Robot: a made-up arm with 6 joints. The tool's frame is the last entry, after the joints.
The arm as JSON. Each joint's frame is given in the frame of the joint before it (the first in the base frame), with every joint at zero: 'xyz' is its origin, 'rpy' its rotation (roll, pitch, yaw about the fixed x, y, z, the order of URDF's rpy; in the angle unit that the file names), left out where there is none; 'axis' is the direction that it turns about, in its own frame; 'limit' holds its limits. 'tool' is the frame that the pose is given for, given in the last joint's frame.
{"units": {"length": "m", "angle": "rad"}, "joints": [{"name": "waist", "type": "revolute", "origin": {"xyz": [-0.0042, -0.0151, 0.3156]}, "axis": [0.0, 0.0, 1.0], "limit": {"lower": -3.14, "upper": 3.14}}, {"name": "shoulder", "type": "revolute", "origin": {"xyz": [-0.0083, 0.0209, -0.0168]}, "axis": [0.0, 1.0, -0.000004], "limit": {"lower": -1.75, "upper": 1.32}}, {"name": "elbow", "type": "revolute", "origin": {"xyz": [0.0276, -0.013, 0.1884]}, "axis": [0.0, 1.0, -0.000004], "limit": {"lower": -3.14, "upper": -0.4}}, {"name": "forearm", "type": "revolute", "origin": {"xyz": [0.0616, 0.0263, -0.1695]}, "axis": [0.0, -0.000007, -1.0], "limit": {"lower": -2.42, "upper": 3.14}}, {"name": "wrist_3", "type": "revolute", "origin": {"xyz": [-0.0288, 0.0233, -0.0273]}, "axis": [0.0, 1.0, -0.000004], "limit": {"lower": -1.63, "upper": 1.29}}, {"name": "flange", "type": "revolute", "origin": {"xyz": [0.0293, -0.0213, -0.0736]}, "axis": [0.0, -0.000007, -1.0], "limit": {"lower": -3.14, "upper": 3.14}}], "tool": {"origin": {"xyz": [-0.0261, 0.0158, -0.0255], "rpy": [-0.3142, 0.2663, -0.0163]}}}
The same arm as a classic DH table. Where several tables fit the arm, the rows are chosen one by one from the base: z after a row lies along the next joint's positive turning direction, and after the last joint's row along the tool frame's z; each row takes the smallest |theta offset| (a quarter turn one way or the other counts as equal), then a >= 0, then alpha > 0; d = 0 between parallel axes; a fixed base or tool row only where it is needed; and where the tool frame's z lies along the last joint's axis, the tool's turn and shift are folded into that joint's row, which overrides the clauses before.
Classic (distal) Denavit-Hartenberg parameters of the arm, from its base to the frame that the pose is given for. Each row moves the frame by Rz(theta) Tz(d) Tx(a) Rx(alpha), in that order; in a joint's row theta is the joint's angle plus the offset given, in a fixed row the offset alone. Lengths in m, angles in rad.
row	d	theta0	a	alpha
base (fixed)	0	1.2995	-0.0157	0
waist	0.2988	-1.2995	-0.0083	-1.5708
shoulder	0	-1.4253	0.1904	0
elbow	0.0342	1.4253	0.0616	-1.5708
forearm	0.1968	0	-0.0288	1.5708
wrist_3	0.002	0	0.0293	-1.5708
flange	0.0884	0.697	-0.0302	2.7326
tool (fixed)	-0.0117	0.7231	0	0
Joint limits (rad, base to tool): -3.14..3.14 -1.75..1.32 -3.14..-0.4 -2.42..3.14 -1.63..1.29 -3.14..3.14

